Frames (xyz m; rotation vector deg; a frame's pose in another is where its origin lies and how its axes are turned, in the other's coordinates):
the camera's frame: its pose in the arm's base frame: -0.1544 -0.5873 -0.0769 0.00 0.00 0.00
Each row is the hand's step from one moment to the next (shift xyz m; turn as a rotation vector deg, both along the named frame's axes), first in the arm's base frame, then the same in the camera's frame.
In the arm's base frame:
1: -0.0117 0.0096 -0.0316 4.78 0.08 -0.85
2: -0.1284 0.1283 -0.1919 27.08 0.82 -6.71
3: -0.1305 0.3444 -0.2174 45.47 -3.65 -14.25
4: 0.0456 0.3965 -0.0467 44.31 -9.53 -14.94
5: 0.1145 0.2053 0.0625 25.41 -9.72 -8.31
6: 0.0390 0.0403 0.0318 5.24 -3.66 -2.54
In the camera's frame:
1: -0.0117 0.0096 -0.0316 4.78 0.08 -0.85
2: -0.1284 0.1283 -0.1919 27.08 0.82 -6.71
3: -0.1305 0.3444 -0.2174 45.47 -3.65 -14.25
4: 0.0456 0.3965 -0.0467 44.31 -9.53 -14.94
5: 0.1145 0.2053 0.0625 25.41 -9.72 -8.31
6: 0.0390 0.0403 0.0318 5.24 -3.66 -2.54

